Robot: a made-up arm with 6 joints.
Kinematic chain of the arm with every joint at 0, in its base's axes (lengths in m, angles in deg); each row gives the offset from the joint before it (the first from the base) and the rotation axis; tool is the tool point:
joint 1: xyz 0 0 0.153 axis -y
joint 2: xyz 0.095 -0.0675 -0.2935 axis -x
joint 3: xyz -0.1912 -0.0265 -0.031 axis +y
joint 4: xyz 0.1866 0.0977 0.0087 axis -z
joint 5: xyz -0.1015 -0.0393 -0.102 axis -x
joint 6: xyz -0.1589 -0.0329 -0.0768 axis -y
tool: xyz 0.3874 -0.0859 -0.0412
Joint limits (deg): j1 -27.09..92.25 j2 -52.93..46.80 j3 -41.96..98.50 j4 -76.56..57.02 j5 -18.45..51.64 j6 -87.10..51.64
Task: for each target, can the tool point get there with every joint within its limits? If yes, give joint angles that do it. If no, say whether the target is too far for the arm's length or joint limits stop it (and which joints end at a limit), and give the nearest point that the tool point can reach.
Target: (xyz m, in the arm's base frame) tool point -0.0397 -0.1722 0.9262
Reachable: no: joint limits stop it (at a limit: joint 1, joint 2, joint 4) | nearest point 0.0185 -0.1808 0.7116 | short by 0.223 m
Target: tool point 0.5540 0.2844 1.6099
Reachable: no: too far | nearest point 0.5268 0.0097 0.7174 | short by 0.934 m
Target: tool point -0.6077 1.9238 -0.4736
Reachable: no: too far | nearest point -0.3431 0.5841 -0.2008 | short by 1.393 m
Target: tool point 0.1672 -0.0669 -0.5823
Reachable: yes | joints 12.80 -3.23 59.83 -37.97 37.59 -3.36
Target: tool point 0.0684 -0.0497 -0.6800
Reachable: yes | joints 21.81 -17.02 -1.16 30.50 26.23 -74.30
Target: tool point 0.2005 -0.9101 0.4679
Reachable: no: joint limits stop it (at a limit: joint 1, joint 2, joint 5, joint 6) | nearest point 0.2873 -0.6851 0.3898 | short by 0.253 m
